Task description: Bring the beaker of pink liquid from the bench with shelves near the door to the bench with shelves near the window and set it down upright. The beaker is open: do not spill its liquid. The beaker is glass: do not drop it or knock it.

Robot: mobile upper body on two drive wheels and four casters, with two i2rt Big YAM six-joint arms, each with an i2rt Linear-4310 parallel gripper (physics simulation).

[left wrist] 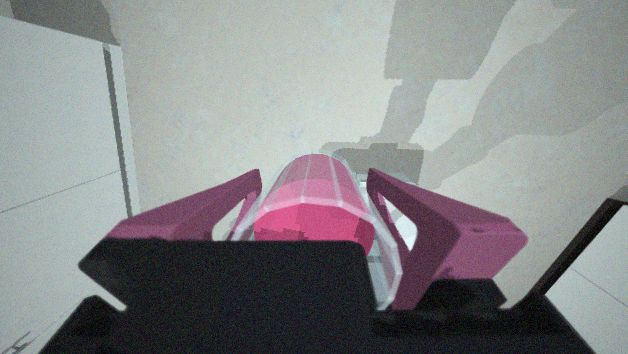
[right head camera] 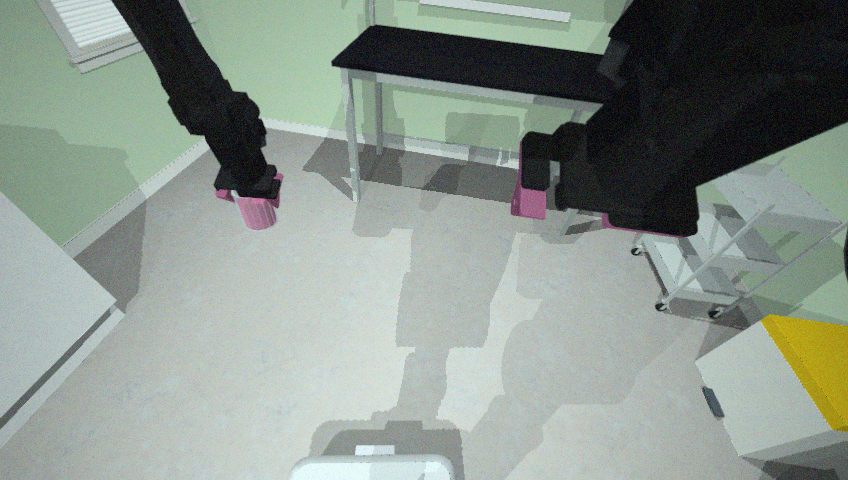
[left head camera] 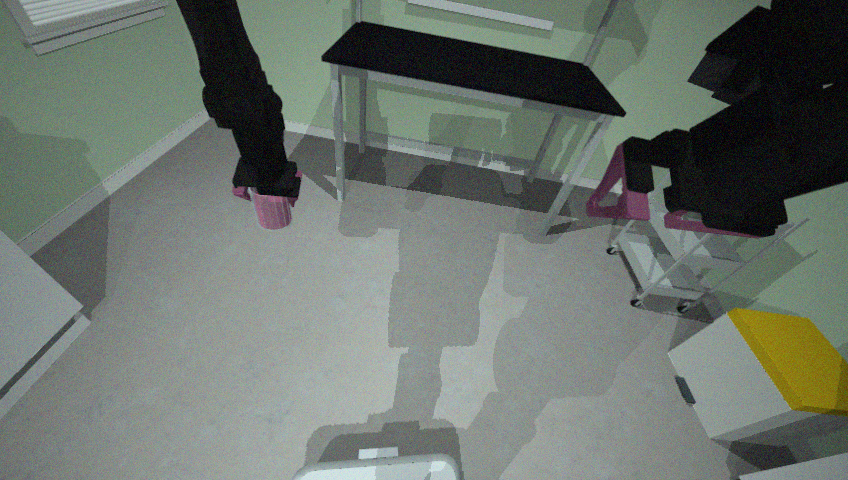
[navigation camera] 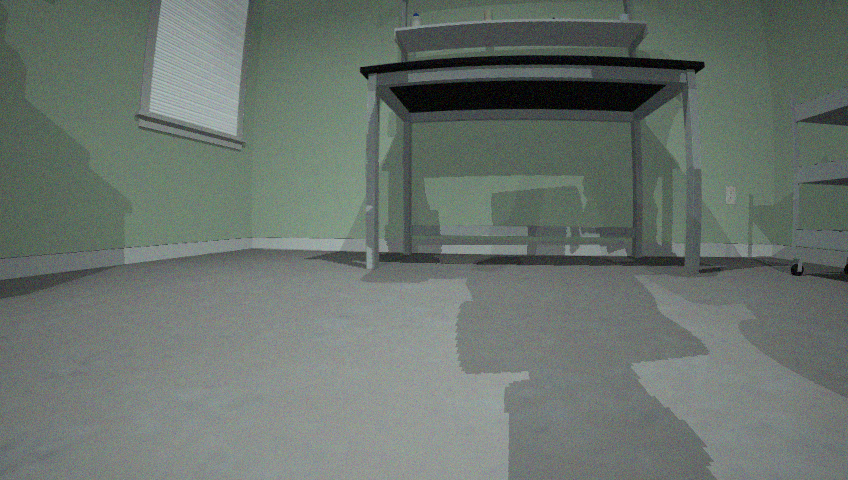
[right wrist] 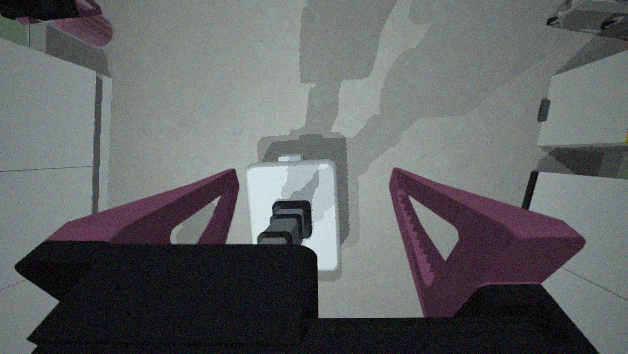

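Observation:
The glass beaker of pink liquid [left head camera: 273, 212] [right head camera: 258, 212] [left wrist: 315, 185] [right wrist: 87, 29] is held in the air, roughly upright, between the fingers of my left gripper [left head camera: 267, 191] [right head camera: 249, 193] [left wrist: 314, 176]. Part of its rim is hidden by the gripper body in the left wrist view. My right gripper [left head camera: 656, 218] [right wrist: 314, 176] is open and empty. The bench with shelves near the window [left head camera: 470, 65] [right head camera: 476, 59] [navigation camera: 535, 60] has a black top and stands ahead, beyond both grippers. Its right end is hidden behind the right arm in the right head view.
A shelf [navigation camera: 517, 34] with small containers is above the bench. A wheeled cart [left head camera: 666, 291] [right head camera: 690, 294] stands right of it. A white cabinet with a yellow top [left head camera: 791, 362] [right head camera: 815, 368] is at the lower right. A white cabinet [left head camera: 29, 315] [right head camera: 47, 309] is at the left. A window [navigation camera: 199, 65] is at the left.

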